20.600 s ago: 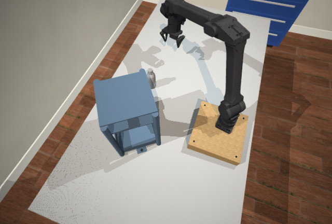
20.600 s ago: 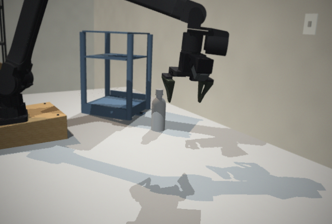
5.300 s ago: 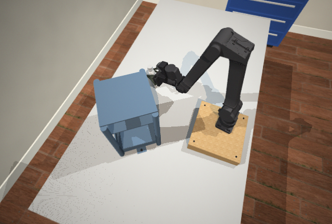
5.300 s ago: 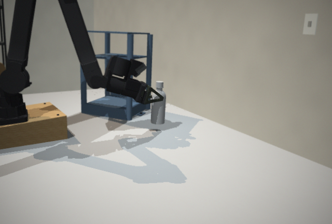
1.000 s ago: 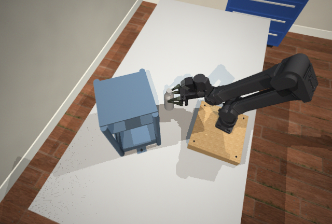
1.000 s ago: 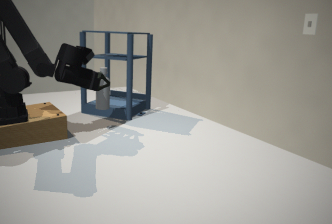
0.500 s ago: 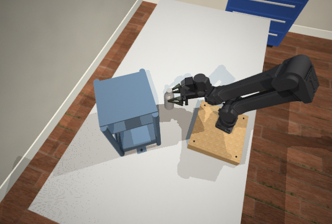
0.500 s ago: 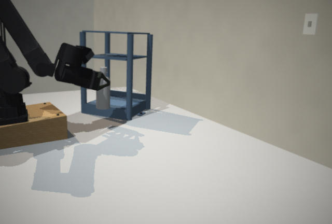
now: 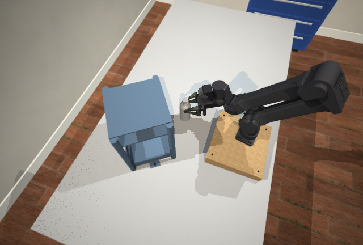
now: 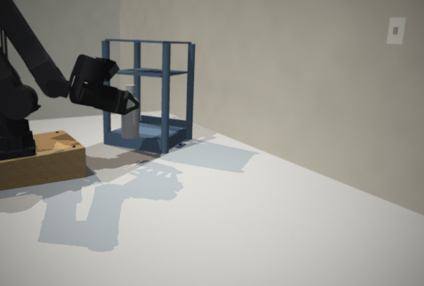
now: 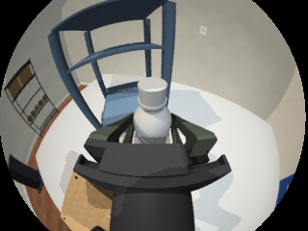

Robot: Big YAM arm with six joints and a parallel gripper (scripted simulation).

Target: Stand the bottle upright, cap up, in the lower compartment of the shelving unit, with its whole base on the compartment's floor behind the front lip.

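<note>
My hand is 11 cm short of the blue shelving unit, 18 cm to the right of it and 1 cm below it. From my hand the other things lie so: grey bottle right at my hand.
</note>
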